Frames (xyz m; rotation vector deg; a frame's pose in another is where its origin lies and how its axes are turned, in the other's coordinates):
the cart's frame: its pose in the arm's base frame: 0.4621 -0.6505 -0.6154 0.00 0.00 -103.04
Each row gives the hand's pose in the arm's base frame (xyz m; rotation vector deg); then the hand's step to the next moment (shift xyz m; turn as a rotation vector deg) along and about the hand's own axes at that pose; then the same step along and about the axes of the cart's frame.
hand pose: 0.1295 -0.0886 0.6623 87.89 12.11 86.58
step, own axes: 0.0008 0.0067 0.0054 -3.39 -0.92 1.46
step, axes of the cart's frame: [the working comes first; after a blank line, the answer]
step, axes of the arm's base frame: 0.0016 -0.0057 0.0063 0.92 -2.53 -2.69

0.0052 0.0029 0.0063 2.26 1.46 -2.69
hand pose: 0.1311 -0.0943 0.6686 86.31 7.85 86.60
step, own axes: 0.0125 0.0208 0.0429 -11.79 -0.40 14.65
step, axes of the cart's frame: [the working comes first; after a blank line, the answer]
step, axes of the arm's base frame: 0.0270 -0.0252 0.0326 9.56 -15.32 -5.28

0.0185 0.0320 0.0326 12.76 12.77 -5.28
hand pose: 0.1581 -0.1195 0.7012 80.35 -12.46 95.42
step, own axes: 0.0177 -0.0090 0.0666 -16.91 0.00 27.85
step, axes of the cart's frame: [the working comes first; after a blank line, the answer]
step, axes of the arm's base frame: 0.0536 -0.0285 0.0338 18.01 -26.68 -5.04

0.0157 0.0587 0.0338 21.93 23.57 -5.04
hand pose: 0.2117 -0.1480 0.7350 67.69 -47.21 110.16
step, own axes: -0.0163 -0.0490 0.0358 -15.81 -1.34 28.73
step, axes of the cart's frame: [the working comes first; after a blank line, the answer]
step, axes of the arm's base frame: 0.0622 -0.0068 0.0057 19.17 -26.40 -3.51

-0.0074 0.0621 0.0057 21.40 24.64 -3.51
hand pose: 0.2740 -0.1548 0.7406 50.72 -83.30 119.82
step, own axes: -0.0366 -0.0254 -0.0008 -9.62 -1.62 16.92
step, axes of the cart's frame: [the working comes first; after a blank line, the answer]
step, axes of the arm's base frame: 0.0424 0.0097 -0.0098 12.06 -15.26 -1.74

-0.0190 0.0391 -0.0098 12.14 15.20 -1.74
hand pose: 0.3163 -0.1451 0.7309 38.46 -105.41 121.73
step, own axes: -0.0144 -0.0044 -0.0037 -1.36 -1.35 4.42
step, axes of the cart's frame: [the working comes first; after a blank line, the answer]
step, axes of the arm's base frame: 0.0138 0.0059 -0.0037 2.60 -3.95 0.92

-0.0089 0.0122 -0.0037 3.26 3.42 0.92
